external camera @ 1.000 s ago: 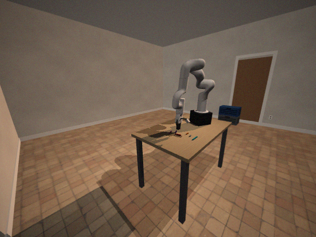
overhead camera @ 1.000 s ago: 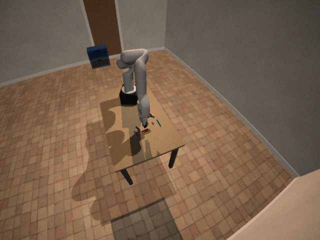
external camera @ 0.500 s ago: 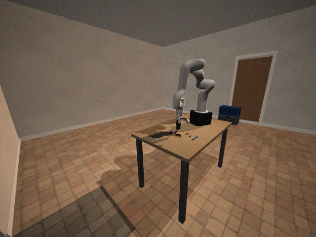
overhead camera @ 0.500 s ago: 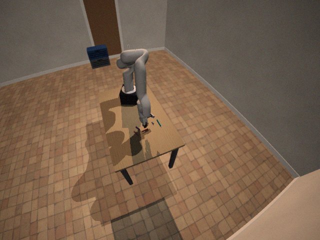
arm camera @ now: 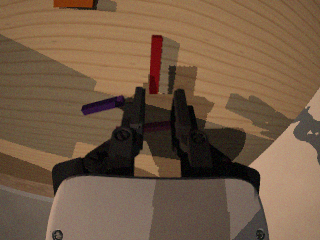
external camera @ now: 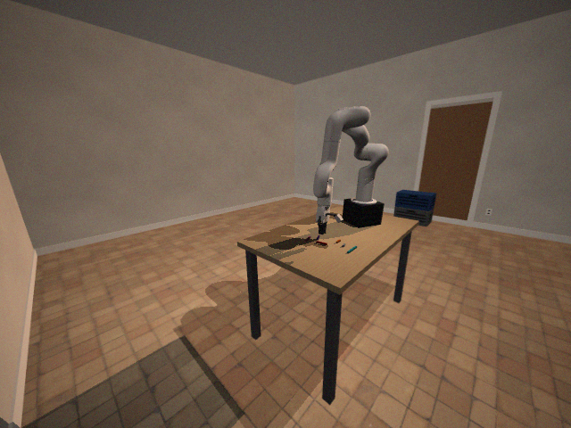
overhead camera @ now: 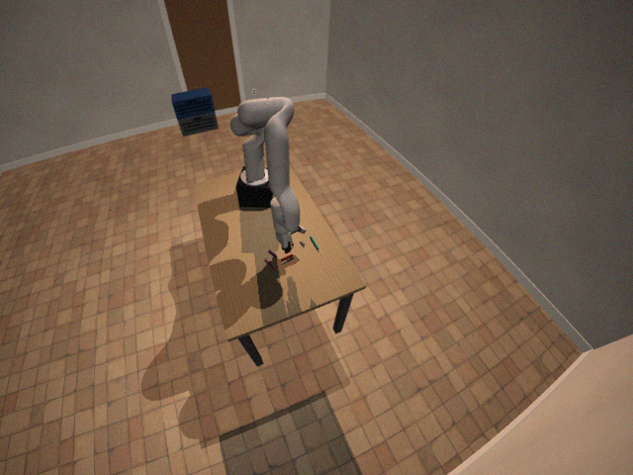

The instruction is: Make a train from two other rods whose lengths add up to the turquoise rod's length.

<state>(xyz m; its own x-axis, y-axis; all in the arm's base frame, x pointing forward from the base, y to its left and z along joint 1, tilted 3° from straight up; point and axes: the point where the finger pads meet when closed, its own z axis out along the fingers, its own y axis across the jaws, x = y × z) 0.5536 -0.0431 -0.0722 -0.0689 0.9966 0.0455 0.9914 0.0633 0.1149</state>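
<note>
My gripper is now 80 mm above the red rod. The rest, counted from my hand: purple rod (60 mm behind, 60 mm to the right, 80 mm below); pink rod (100 mm to the right, 80 mm below); orange rod (80 mm behind, 70 mm to the left, 80 mm below).
</note>
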